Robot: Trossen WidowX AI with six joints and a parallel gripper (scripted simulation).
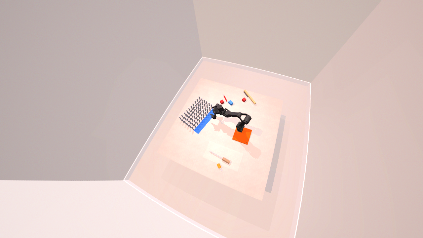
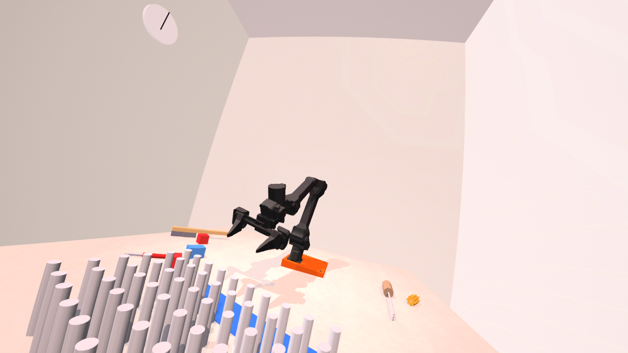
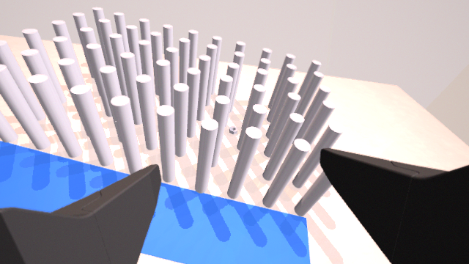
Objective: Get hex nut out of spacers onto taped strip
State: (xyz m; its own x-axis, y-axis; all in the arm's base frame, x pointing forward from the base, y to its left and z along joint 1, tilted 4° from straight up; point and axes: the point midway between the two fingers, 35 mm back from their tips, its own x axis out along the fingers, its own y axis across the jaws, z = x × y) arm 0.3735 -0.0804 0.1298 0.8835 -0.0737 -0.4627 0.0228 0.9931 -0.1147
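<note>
My gripper tip is now 570 mm to the right of the orange toothed piece, 310 mm past it and 130 mm above it. Round my gripper tip: blue block (270 mm to the right, 180 mm behind, 130 mm below); then blue taped strip (150 mm below, 80 mm to the left, 50 mm ahead); then red-handled tool (360 mm to the right, 140 mm below, 60 mm behind).
</note>
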